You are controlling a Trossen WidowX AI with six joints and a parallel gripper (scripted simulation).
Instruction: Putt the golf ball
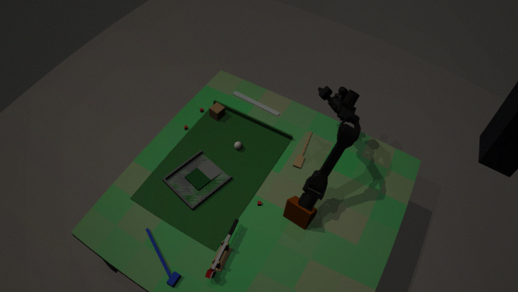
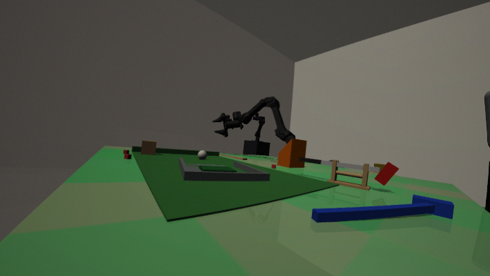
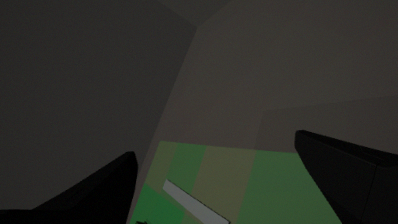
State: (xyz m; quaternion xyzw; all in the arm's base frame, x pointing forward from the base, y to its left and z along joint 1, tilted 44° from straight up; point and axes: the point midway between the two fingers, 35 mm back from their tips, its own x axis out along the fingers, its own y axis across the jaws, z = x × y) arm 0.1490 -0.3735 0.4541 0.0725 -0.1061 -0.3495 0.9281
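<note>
Right now the red putter is 50 mm ahead of my gripper tip, 930 mm to the left of it and 140 mm below it. The rest, counted from my gripper tip: wooden rack: 60 mm ahead, 950 mm to the left, 170 mm below; then brown box: 480 mm ahead, 250 mm to the left, 170 mm below; then white golf ball: 270 mm ahead, 400 mm to the left, 180 mm below.
</note>
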